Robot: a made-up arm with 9 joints. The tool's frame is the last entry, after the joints.
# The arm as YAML. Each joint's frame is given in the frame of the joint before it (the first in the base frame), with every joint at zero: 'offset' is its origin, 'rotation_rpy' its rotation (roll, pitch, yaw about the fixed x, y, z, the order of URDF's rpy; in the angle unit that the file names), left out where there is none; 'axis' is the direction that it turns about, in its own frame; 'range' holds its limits. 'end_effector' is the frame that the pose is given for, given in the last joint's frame.
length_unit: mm
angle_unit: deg
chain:
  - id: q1
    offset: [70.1, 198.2, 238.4]
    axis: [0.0, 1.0, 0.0]
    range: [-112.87, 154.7]
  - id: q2
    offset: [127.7, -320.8, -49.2]
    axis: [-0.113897, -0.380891, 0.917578]
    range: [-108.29, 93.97]
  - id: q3
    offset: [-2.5, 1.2, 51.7]
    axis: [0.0, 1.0, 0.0]
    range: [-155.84, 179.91]
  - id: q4
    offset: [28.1, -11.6, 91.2]
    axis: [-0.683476, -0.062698, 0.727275]
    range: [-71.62, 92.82]
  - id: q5
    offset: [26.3, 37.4, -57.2]
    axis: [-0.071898, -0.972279, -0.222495]
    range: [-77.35, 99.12]
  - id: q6
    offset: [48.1, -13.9, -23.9]
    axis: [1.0, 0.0, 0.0]
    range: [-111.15, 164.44]
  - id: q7
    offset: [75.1, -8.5, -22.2]
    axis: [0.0, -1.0, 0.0]
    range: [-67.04, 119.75]
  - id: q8
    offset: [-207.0, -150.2, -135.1]
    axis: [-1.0, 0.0, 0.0]
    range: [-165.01, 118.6]
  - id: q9
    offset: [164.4, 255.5, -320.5]
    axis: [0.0, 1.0, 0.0]
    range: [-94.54, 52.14]
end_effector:
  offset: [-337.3, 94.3, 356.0]
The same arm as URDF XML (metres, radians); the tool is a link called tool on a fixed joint. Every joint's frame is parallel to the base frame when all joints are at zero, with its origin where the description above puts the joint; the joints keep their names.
<robot name="arm">
  <joint name="tool_fixed" type="fixed">
    <parent link="link9"/>
    <child link="tool"/>
    <origin xyz="-0.3373 0.0943 0.356" rpy="0 0 0"/>
  </joint>
  <joint name="q9" type="revolute">
    <parent link="link8"/>
    <child link="link9"/>
    <origin xyz="0.1644 0.2555 -0.3205" rpy="0 0 0"/>
    <axis xyz="0 1 0"/>
    <limit lower="-1.65" upper="0.91"/>
  </joint>
  <joint name="q8" type="revolute">
    <parent link="link7"/>
    <child link="link8"/>
    <origin xyz="-0.207 -0.1502 -0.1351" rpy="0 0 0"/>
    <axis xyz="-1 0 0"/>
    <limit lower="-2.88" upper="2.07"/>
  </joint>
  <joint name="q7" type="revolute">
    <parent link="link6"/>
    <child link="link7"/>
    <origin xyz="0.0751 -0.0085 -0.0222" rpy="0 0 0"/>
    <axis xyz="0 -1 0"/>
    <limit lower="-1.1701" upper="2.09"/>
  </joint>
  <joint name="q6" type="revolute">
    <parent link="link5"/>
    <child link="link6"/>
    <origin xyz="0.0481 -0.0139 -0.0239" rpy="0 0 0"/>
    <axis xyz="1 0 0"/>
    <limit lower="-1.9399" upper="2.87"/>
  </joint>
  <joint name="q5" type="revolute">
    <parent link="link4"/>
    <child link="link5"/>
    <origin xyz="0.0263 0.0374 -0.0572" rpy="0 0 0"/>
    <axis xyz="-0.071898 -0.972279 -0.222495"/>
    <limit lower="-1.35" upper="1.73"/>
  </joint>
  <joint name="q4" type="revolute">
    <parent link="link3"/>
    <child link="link4"/>
    <origin xyz="0.0281 -0.0116 0.0912" rpy="0 0 0"/>
    <axis xyz="-0.683476 -0.062698 0.727275"/>
    <limit lower="-1.25" upper="1.62"/>
  </joint>
  <joint name="q3" type="revolute">
    <parent link="link2"/>
    <child link="link3"/>
    <origin xyz="-0.0025 0.0012 0.0517" rpy="0 0 0"/>
    <axis xyz="0 1 0"/>
    <limit lower="-2.7199" upper="3.14"/>
  </joint>
  <joint name="q2" type="revolute">
    <parent link="link1"/>
    <child link="link2"/>
    <origin xyz="0.1277 -0.3208 -0.0492" rpy="0 0 0"/>
    <axis xyz="-0.113897 -0.380891 0.917578"/>
    <limit lower="-1.89" upper="1.6401"/>
  </joint>
  <joint name="q1" type="revolute">
    <parent link="base_link"/>
    <child link="link1"/>
    <origin xyz="0.0701 0.1982 0.2384" rpy="0 0 0"/>
    <axis xyz="0 1 0"/>
    <limit lower="-1.97" upper="2.7"/>
  </joint>
  <link name="base_link"/>
  <link name="link1"/>
  <link name="link2"/>
  <link name="link3"/>
  <link name="link4"/>
  <link name="link5"/>
  <link name="link6"/>
  <link name="link7"/>
  <link name="link8"/>
  <link name="link9"/>
  <link name="tool"/>
</robot>

